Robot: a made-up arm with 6 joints.
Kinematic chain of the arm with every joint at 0, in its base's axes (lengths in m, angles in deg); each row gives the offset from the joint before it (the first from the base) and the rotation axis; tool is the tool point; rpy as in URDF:
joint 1: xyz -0.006 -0.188 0.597 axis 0.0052 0.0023 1
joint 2: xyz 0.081 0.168 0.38 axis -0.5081 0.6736 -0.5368
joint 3: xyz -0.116 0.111 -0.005 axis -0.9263 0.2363 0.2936
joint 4: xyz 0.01 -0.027 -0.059 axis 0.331 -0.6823 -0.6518
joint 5: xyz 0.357 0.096 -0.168 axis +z
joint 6: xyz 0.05 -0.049 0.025 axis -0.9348 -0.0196 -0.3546
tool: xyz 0.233 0.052 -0.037 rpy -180 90 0
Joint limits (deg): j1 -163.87..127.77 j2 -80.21..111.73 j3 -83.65..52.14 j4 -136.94..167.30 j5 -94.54..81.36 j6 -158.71..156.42
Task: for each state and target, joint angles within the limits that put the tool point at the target. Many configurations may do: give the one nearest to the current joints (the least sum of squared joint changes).
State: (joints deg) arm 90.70 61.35 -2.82 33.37 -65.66 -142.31
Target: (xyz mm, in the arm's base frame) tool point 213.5 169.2 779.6
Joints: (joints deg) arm 61.84 51.63 9.54 10.94 -33.80 -120.91
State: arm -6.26 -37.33 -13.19 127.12 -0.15 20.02
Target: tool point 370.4 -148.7 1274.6
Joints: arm 42.82 -34.35 4.76 89.79 18.93 3.76
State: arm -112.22 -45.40 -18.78 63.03 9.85 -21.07
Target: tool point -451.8 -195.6 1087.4
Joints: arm -145.97 -41.48 -17.81 82.36 6.93 -16.57
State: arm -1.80 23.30 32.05 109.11 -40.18 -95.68
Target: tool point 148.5 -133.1 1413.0
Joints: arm 9.30 28.08 37.53 99.72 -50.76 -104.80
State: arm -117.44 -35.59 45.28 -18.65 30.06 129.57
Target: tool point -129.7 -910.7 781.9
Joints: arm -143.21 -30.20 47.68 -16.51 27.67 125.02
